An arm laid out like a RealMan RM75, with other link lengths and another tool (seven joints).
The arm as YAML. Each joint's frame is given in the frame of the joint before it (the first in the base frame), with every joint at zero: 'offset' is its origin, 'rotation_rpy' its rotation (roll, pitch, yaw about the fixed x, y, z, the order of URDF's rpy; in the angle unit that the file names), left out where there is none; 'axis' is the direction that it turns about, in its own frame. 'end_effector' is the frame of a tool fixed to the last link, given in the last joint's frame.
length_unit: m
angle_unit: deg
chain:
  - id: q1
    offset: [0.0, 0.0, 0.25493]
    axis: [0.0, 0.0, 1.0]
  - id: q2
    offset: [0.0, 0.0, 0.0]
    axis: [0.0, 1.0, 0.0]
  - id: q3
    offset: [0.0, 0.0, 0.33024]
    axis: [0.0, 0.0, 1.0]
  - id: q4
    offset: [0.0, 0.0, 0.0]
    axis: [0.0, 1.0, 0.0]
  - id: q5
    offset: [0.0, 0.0, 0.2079]
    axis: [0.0, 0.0, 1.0]
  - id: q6
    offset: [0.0, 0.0, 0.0]
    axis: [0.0, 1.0, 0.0]
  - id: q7
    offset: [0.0, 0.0, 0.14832]
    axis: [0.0, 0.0, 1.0]
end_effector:
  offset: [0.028, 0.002, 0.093]
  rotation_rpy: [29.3, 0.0, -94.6]
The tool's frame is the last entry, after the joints.
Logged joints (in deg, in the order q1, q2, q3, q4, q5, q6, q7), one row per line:
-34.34, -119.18, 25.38, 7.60, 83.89, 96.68, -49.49
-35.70, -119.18, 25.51, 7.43, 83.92, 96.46, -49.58
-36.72, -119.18, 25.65, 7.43, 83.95, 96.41, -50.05
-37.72, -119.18, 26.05, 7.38, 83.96, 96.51, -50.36
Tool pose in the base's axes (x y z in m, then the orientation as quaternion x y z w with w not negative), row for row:
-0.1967, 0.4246, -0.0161, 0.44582, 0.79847, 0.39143, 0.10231
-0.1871, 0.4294, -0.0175, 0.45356, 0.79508, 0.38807, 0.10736
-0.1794, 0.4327, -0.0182, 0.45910, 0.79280, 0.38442, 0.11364
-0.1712, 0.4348, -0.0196, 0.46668, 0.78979, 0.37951, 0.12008
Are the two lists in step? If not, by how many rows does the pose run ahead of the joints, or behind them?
They are in step.
